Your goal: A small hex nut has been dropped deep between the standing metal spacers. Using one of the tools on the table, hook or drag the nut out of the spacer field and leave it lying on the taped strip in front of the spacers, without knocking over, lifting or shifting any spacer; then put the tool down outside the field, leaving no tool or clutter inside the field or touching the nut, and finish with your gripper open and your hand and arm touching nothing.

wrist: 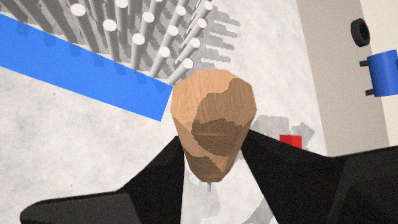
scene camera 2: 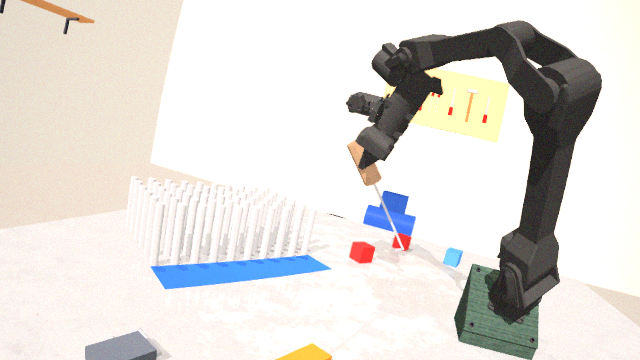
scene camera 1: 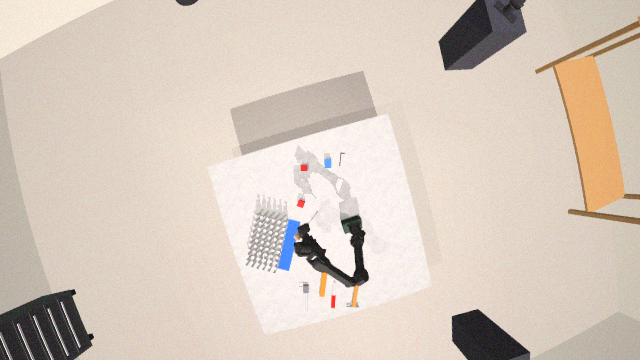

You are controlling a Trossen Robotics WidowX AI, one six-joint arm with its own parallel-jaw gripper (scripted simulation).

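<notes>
A blue taped strip point(scene camera 2: 179, 276) is visible, as is my gripper point(scene camera 2: 363, 164). The gripper appears in the wrist view point(wrist: 209, 136) too.
</notes>
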